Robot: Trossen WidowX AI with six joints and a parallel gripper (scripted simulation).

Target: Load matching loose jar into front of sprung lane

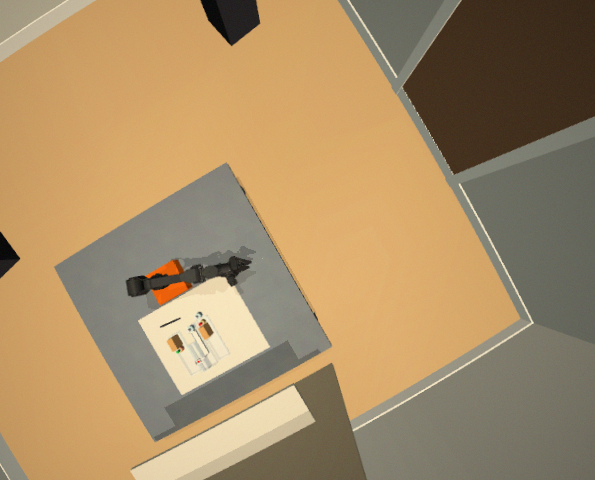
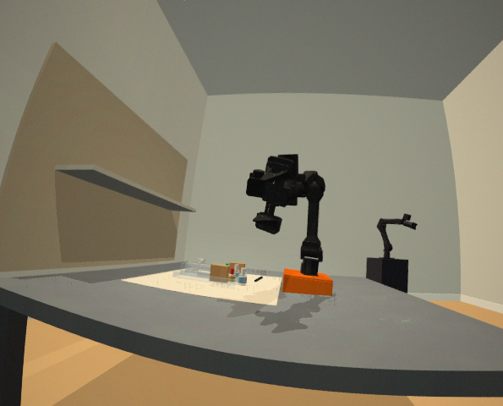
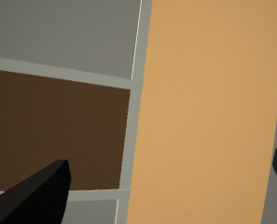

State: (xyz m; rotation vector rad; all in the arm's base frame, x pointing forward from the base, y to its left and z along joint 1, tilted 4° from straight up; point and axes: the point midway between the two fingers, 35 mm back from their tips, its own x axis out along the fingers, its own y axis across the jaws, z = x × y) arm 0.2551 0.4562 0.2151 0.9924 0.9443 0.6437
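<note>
My gripper tip is now 670 mm to the left of the thin black strip, 260 mm above it and 60 mm past it. The rest, counted from my gripper tip: grey shelf 640 mm to the right, 560 mm ahead, 100 mm above.
</note>
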